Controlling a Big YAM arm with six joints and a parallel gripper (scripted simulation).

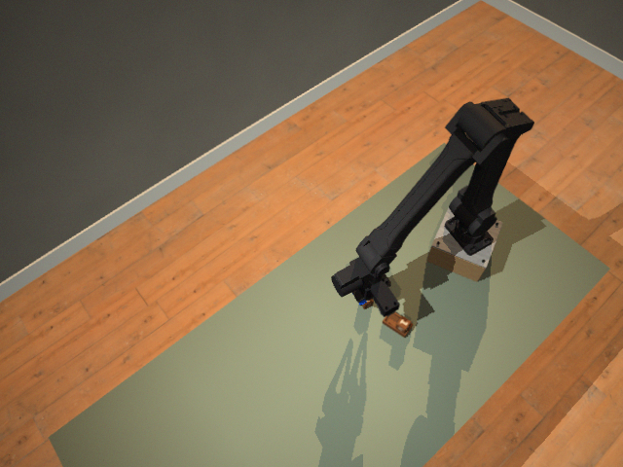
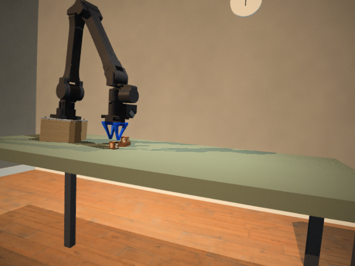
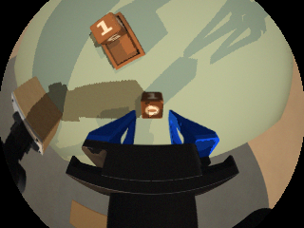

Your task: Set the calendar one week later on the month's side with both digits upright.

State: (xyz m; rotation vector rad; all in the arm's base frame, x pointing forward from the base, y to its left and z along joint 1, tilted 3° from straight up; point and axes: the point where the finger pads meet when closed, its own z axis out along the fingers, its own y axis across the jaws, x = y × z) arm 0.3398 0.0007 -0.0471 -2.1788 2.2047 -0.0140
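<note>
The brown digit cube lies 30 mm below my hand. Also, from my hand: brown tray 40 mm behind, 100 mm to the left, 40 mm below.
</note>
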